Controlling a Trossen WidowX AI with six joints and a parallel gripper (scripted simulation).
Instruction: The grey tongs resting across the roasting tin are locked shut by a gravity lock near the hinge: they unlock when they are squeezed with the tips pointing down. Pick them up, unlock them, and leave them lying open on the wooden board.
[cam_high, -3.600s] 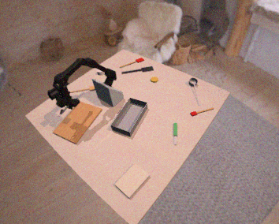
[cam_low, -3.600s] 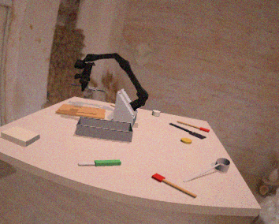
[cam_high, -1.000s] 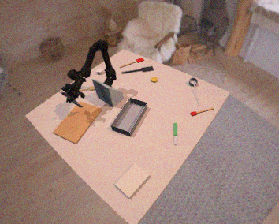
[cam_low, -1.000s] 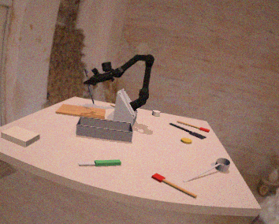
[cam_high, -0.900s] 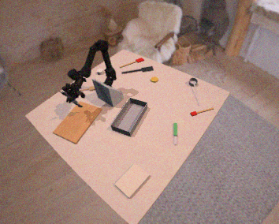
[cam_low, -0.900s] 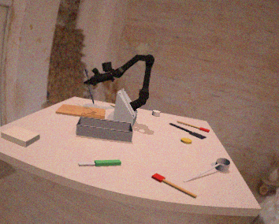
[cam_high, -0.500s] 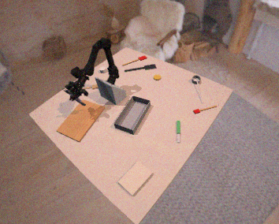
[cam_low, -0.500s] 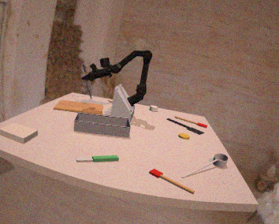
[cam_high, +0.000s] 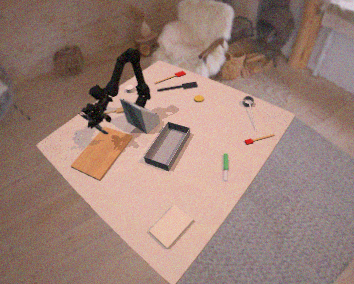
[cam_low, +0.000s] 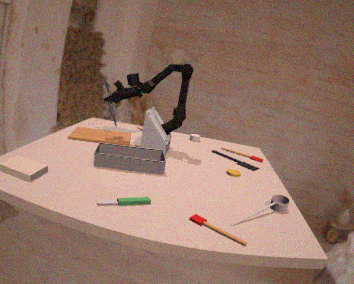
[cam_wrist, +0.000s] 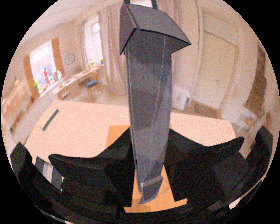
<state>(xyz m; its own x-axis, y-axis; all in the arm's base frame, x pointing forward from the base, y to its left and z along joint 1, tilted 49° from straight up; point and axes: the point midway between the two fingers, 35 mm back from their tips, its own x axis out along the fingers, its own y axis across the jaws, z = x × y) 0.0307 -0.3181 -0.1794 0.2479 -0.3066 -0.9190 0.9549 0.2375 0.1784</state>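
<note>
The orange wooden board lies 21 cm below my gripper tip. Also, from my gripper tip: grey roasting tin (31 cm ahead, 29 cm to the left, 19 cm below); green-handled tool (66 cm ahead, 38 cm to the left, 21 cm below); pale block (66 cm ahead, 21 cm below, 5 cm to the right).
</note>
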